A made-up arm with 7 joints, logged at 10 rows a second.
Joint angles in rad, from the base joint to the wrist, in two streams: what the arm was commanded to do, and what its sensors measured. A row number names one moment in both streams.
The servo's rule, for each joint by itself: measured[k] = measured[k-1] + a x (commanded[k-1-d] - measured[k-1]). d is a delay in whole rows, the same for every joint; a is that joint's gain. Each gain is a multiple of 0.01, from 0.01 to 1. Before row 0 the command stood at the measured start. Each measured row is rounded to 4 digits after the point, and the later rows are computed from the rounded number. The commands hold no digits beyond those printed.
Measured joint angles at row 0:
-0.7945 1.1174 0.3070 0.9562 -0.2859 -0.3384 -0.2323
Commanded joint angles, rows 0 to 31:
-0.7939 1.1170 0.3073 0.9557 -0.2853 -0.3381 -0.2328
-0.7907 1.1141 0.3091 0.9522 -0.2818 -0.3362 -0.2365
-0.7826 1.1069 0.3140 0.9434 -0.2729 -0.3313 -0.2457
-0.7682 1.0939 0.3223 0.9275 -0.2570 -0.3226 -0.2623
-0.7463 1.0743 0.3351 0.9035 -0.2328 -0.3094 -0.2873
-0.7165 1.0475 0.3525 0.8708 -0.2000 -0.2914 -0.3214
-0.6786 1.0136 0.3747 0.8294 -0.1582 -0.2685 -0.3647
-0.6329 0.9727 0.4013 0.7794 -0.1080 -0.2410 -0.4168
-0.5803 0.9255 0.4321 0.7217 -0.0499 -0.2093 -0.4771
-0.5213 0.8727 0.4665 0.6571 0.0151 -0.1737 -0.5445
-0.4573 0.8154 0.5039 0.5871 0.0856 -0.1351 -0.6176
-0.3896 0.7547 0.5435 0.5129 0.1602 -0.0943 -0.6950
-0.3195 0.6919 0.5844 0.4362 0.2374 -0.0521 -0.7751
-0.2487 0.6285 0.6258 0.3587 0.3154 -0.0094 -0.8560
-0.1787 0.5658 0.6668 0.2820 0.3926 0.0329 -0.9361
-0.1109 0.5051 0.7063 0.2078 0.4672 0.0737 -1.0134
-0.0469 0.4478 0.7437 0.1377 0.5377 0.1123 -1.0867
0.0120 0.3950 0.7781 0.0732 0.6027 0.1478 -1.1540
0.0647 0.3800 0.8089 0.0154 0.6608 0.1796 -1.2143
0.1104 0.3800 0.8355 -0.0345 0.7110 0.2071 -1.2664
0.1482 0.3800 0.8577 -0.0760 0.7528 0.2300 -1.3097
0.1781 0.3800 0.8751 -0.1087 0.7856 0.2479 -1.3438
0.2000 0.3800 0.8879 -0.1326 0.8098 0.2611 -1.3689
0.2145 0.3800 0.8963 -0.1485 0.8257 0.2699 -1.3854
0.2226 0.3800 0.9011 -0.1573 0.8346 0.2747 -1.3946
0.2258 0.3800 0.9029 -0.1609 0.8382 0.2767 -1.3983
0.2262 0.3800 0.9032 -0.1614 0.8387 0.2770 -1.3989
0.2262 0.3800 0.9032 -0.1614 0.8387 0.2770 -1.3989
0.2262 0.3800 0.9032 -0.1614 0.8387 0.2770 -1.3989
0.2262 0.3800 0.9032 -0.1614 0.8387 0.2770 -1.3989
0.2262 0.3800 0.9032 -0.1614 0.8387 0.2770 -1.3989
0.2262 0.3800 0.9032 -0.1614 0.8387 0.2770 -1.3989
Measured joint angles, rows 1 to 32:
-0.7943 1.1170 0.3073 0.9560 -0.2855 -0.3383 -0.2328
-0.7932 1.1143 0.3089 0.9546 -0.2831 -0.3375 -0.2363
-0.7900 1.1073 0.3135 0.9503 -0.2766 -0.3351 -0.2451
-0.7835 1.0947 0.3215 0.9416 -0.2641 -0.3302 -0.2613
-0.7723 1.0755 0.3339 0.9271 -0.2441 -0.3221 -0.2857
-0.7556 1.0492 0.3508 0.9057 -0.2159 -0.3101 -0.3193
-0.7325 1.0157 0.3725 0.8767 -0.1790 -0.2939 -0.3620
-0.7026 0.9753 0.3987 0.8397 -0.1336 -0.2733 -0.4135
-0.6659 0.9285 0.4291 0.7949 -0.0800 -0.2483 -0.4733
-0.6225 0.8760 0.4631 0.7425 -0.0191 -0.2192 -0.5402
-0.5729 0.8190 0.5002 0.6834 0.0479 -0.1864 -0.6130
-0.5179 0.7586 0.5396 0.6186 0.1198 -0.1505 -0.6901
-0.4584 0.6959 0.5804 0.5493 0.1951 -0.1121 -0.7700
-0.3955 0.6325 0.6217 0.4769 0.2721 -0.0720 -0.8508
-0.3305 0.5698 0.6627 0.4028 0.3492 -0.0311 -0.9310
-0.2646 0.5090 0.7024 0.3287 0.4247 0.0098 -1.0085
-0.1993 0.4515 0.7400 0.2561 0.4970 0.0498 -1.0820
-0.1359 0.3984 0.7747 0.1866 0.5646 0.0880 -1.1497
-0.0757 0.3811 0.8058 0.1215 0.6262 0.1237 -1.2104
-0.0199 0.3801 0.8328 0.0622 0.6805 0.1562 -1.2630
0.0305 0.3800 0.8555 0.0097 0.7268 0.1850 -1.3069
0.0748 0.3800 0.8733 -0.0353 0.7644 0.2095 -1.3416
0.1124 0.3800 0.8866 -0.0723 0.7935 0.2296 -1.3673
0.1430 0.3800 0.8954 -0.1013 0.8141 0.2453 -1.3843
0.1669 0.3800 0.9006 -0.1226 0.8272 0.2568 -1.3940
0.1846 0.3800 0.9027 -0.1372 0.8342 0.2646 -1.3980
0.1971 0.3800 0.9032 -0.1464 0.8371 0.2694 -1.3988
0.2058 0.3800 0.9032 -0.1521 0.8381 0.2724 -1.3989
0.2119 0.3800 0.9032 -0.1556 0.8385 0.2742 -1.3989
0.2162 0.3800 0.9032 -0.1578 0.8386 0.2753 -1.3989
0.2192 0.3800 0.9032 -0.1592 0.8387 0.2760 -1.3989
0.2213 0.3800 0.9032 -0.1600 0.8387 0.2764 -1.3989
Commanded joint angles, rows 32 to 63:
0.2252 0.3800 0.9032 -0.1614 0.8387 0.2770 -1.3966
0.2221 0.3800 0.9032 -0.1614 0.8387 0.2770 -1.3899
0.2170 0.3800 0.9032 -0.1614 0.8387 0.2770 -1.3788
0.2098 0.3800 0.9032 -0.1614 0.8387 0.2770 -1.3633
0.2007 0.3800 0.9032 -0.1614 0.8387 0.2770 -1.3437
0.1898 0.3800 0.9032 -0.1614 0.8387 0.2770 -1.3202
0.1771 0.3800 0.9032 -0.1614 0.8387 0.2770 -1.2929
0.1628 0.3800 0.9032 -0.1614 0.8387 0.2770 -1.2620
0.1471 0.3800 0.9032 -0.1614 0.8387 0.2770 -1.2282
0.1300 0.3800 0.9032 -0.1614 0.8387 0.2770 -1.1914
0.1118 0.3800 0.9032 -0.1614 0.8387 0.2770 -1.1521
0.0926 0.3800 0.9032 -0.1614 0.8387 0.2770 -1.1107
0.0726 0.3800 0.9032 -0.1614 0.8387 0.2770 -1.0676
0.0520 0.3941 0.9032 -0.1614 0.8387 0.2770 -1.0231
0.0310 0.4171 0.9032 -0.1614 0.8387 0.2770 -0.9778
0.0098 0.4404 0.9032 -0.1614 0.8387 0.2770 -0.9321
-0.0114 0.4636 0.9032 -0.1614 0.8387 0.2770 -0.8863
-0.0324 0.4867 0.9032 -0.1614 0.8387 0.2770 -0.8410
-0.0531 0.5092 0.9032 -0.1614 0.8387 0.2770 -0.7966
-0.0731 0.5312 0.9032 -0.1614 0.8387 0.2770 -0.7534
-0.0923 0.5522 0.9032 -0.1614 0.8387 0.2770 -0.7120
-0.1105 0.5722 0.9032 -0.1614 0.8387 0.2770 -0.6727
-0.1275 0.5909 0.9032 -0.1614 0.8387 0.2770 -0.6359
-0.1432 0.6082 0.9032 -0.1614 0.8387 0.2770 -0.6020
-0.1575 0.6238 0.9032 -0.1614 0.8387 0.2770 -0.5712
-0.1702 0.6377 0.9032 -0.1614 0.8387 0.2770 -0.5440
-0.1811 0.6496 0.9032 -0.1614 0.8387 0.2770 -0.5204
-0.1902 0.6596 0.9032 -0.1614 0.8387 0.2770 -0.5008
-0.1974 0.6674 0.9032 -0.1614 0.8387 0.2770 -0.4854
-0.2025 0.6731 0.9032 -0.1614 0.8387 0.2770 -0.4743
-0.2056 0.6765 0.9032 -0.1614 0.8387 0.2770 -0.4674
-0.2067 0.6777 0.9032 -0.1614 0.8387 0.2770 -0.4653
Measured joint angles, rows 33 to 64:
0.2225 0.3800 0.9032 -0.1605 0.8387 0.2766 -1.3967
0.2224 0.3800 0.9032 -0.1608 0.8387 0.2768 -1.3903
0.2208 0.3800 0.9032 -0.1610 0.8387 0.2769 -1.3795
0.2175 0.3800 0.9032 -0.1612 0.8387 0.2769 -1.3643
0.2125 0.3800 0.9032 -0.1613 0.8387 0.2769 -1.3449
0.2057 0.3800 0.9032 -0.1613 0.8387 0.2769 -1.3217
0.1971 0.3800 0.9032 -0.1613 0.8387 0.2769 -1.2946
0.1868 0.3800 0.9032 -0.1613 0.8387 0.2769 -1.2640
0.1749 0.3800 0.9032 -0.1613 0.8387 0.2769 -1.2303
0.1614 0.3800 0.9032 -0.1613 0.8387 0.2769 -1.1937
0.1465 0.3800 0.9032 -0.1613 0.8387 0.2769 -1.1546
0.1303 0.3800 0.9032 -0.1613 0.8387 0.2769 -1.1133
0.1130 0.3800 0.9032 -0.1613 0.8387 0.2769 -1.0703
0.0947 0.3933 0.9032 -0.1613 0.8387 0.2769 -1.0259
0.0756 0.4157 0.9032 -0.1613 0.8387 0.2769 -0.9807
0.0559 0.4389 0.9032 -0.1613 0.8387 0.2769 -0.9350
0.0357 0.4621 0.9032 -0.1613 0.8387 0.2769 -0.8892
0.0153 0.4852 0.9032 -0.1613 0.8387 0.2769 -0.8439
-0.0052 0.5078 0.9032 -0.1613 0.8387 0.2769 -0.7994
-0.0256 0.5298 0.9032 -0.1613 0.8387 0.2769 -0.7562
-0.0456 0.5509 0.9032 -0.1613 0.8387 0.2769 -0.7147
-0.0651 0.5709 0.9032 -0.1613 0.8387 0.2769 -0.6752
-0.0838 0.5897 0.9032 -0.1613 0.8387 0.2769 -0.6383
-0.1016 0.6071 0.9032 -0.1613 0.8387 0.2769 -0.6042
-0.1184 0.6228 0.9032 -0.1613 0.8387 0.2769 -0.5732
-0.1339 0.6368 0.9032 -0.1613 0.8387 0.2769 -0.5458
-0.1481 0.6488 0.9032 -0.1613 0.8387 0.2769 -0.5219
-0.1607 0.6590 0.9032 -0.1613 0.8387 0.2769 -0.5021
-0.1717 0.6669 0.9032 -0.1613 0.8387 0.2769 -0.4864
-0.1809 0.6727 0.9032 -0.1613 0.8387 0.2769 -0.4750
-0.1883 0.6763 0.9032 -0.1613 0.8387 0.2769 -0.4679
-0.1938 0.6776 0.9032 -0.1613 0.8387 0.2769 -0.4655

